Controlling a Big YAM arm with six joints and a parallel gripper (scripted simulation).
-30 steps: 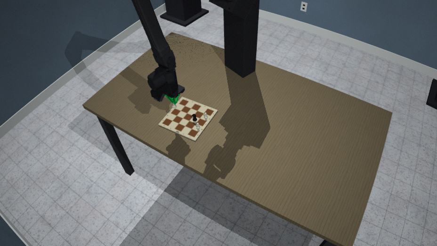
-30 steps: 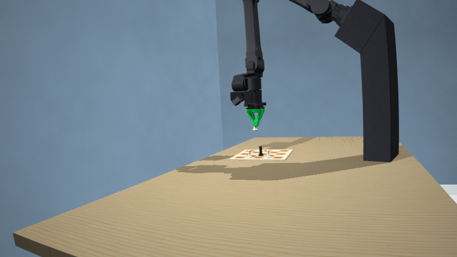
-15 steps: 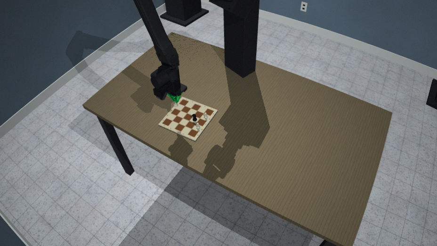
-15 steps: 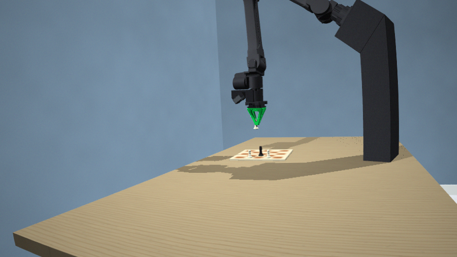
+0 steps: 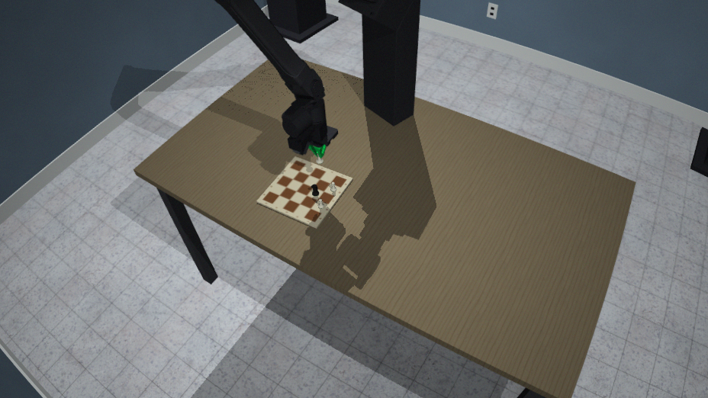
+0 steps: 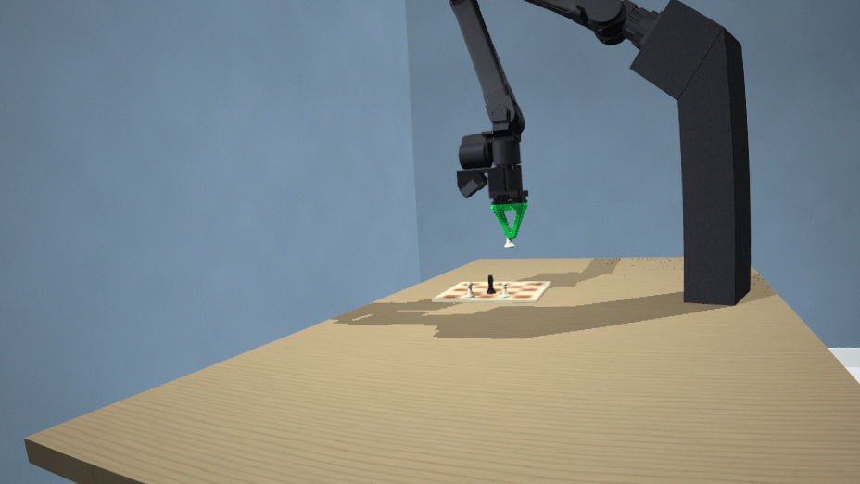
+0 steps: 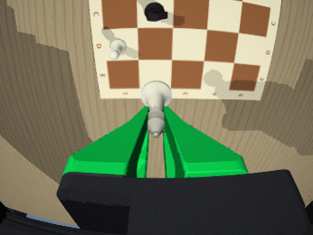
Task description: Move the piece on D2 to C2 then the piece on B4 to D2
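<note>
My gripper is now 50 mm short of the black piece, 10 mm to the right of it and 110 mm above it. Round my hand: chessboard: 60 mm ahead, 30 mm to the right, 130 mm below; then white pawn: 10 mm ahead.
</note>
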